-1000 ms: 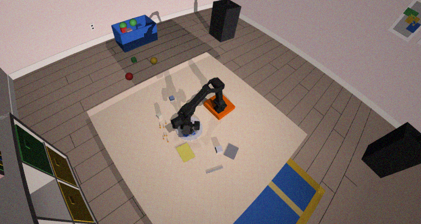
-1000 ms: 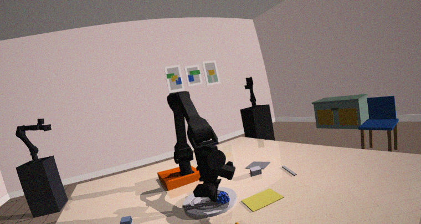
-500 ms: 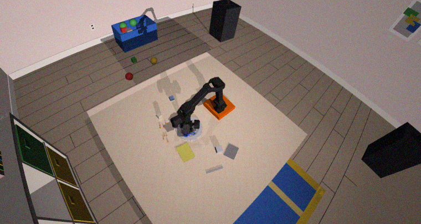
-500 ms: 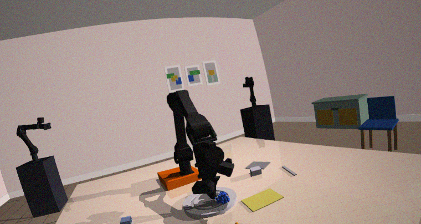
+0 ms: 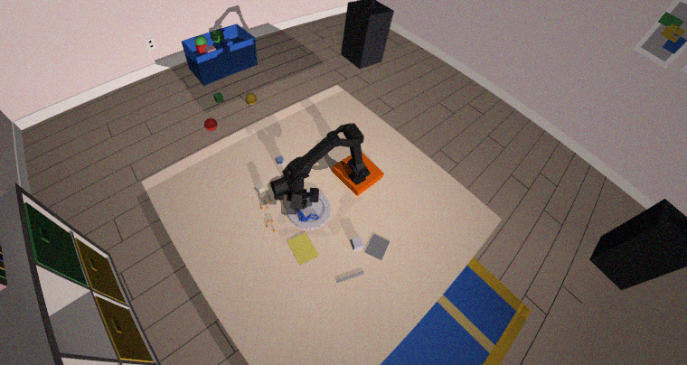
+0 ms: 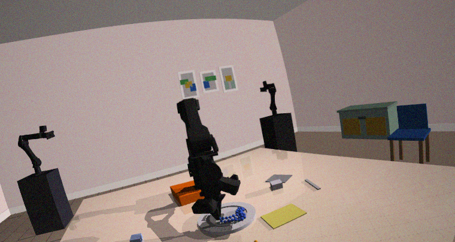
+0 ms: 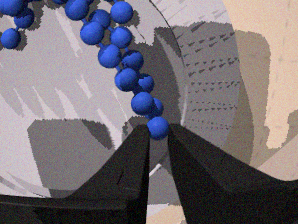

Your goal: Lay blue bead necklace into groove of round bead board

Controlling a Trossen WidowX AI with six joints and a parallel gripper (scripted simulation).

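My gripper tip is now 4 cm to the right of the round bead board, 4 cm past it and 2 cm above it. From my gripper tip the other things lie so: yellow sheet (18 cm to the left, 9 cm ahead, 3 cm below); then pale cube (17 cm to the right, 10 cm ahead, 2 cm below); then blue cube (28 cm to the right, 8 cm behind, 2 cm below).
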